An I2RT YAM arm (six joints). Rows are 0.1 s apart.
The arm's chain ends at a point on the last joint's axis. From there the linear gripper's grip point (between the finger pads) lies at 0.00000 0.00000 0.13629 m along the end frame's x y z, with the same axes.
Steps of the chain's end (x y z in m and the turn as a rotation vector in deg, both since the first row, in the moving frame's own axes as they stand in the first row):
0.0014, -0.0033, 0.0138, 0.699, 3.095, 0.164
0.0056, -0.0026, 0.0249, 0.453, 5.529, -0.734
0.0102, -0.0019, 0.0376, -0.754, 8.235, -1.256
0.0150, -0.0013, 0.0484, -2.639, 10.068, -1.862
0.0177, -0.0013, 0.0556, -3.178, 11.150, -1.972
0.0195, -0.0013, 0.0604, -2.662, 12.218, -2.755
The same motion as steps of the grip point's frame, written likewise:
0.0088, -0.0050, 0.0136, 0.699, 3.095, 0.164
0.0187, -0.0038, 0.0243, 0.453, 5.529, -0.734
0.0297, -0.0003, 0.0362, -0.754, 8.235, -1.256
0.0389, 0.0046, 0.0462, -2.639, 10.068, -1.862
0.0442, 0.0058, 0.0528, -3.178, 11.150, -1.972
0.0485, 0.0043, 0.0572, -2.662, 12.218, -2.755

